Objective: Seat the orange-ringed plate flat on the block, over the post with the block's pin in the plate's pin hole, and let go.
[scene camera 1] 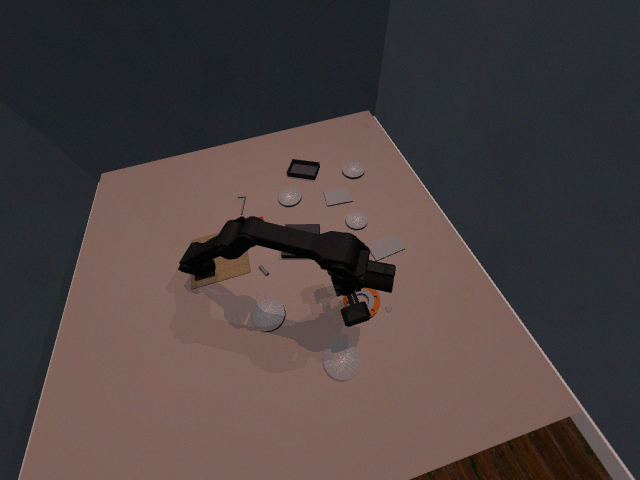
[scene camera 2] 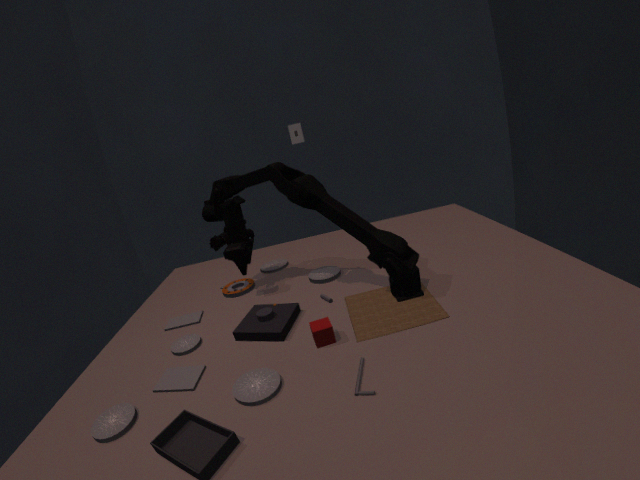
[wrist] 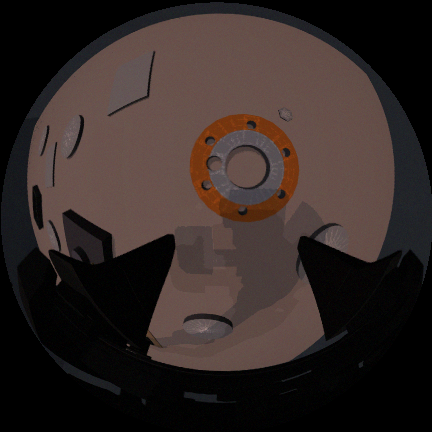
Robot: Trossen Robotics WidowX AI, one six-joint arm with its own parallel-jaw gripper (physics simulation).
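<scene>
The orange-ringed plate lies flat on the table, with a grey inner ring, a large centre hole and a smaller pin hole. The arm covers part of it in scene camera 1. My gripper is open and empty, above the table beside the plate; in the wrist view the plate lies beyond the fingertips. The dark block stands apart from the plate, with its round post on top. A small orange mark shows at its edge in scene camera 2; the pin cannot be made out.
A red cube stands by the block. Pale discs, thin grey plates, a black tray, a small cylinder, an L-shaped key and a small nut lie around.
</scene>
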